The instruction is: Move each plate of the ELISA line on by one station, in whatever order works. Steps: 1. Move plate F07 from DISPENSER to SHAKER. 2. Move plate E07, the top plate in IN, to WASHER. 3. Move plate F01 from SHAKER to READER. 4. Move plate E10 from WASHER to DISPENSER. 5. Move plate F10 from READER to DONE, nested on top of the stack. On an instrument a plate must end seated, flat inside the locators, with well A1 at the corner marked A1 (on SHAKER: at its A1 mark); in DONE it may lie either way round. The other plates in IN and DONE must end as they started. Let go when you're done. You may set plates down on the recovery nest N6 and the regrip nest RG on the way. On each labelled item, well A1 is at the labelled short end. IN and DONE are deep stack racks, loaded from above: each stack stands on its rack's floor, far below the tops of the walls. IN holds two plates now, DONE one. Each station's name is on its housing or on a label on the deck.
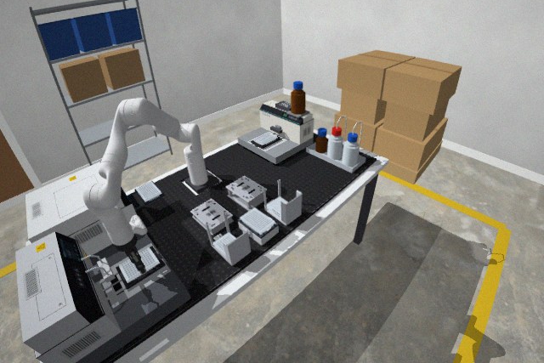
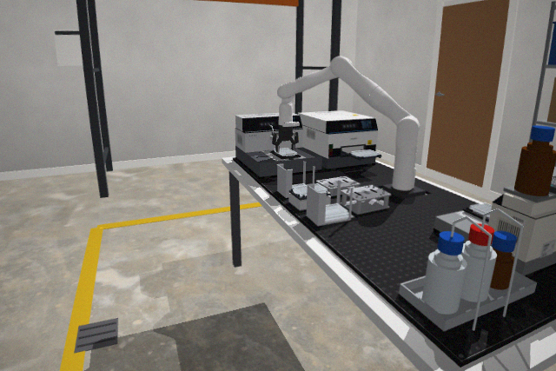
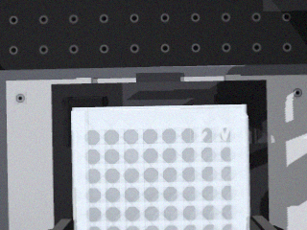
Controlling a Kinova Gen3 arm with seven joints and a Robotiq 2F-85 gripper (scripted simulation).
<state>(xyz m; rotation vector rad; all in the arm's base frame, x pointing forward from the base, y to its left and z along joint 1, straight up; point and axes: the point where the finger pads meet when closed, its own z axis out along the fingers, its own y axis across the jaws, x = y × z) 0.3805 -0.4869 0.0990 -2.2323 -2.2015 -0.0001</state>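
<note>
Right now the washer stage is 2 cm below my hand. The rest, counted from my hand: dispenser deck (97 cm to the left, 35 cm behind, 9 cm below); then brown bottle (113 cm to the left, 24 cm behind, 18 cm above); then dispenser stage (96 cm to the left, 35 cm behind, 5 cm below).
</note>
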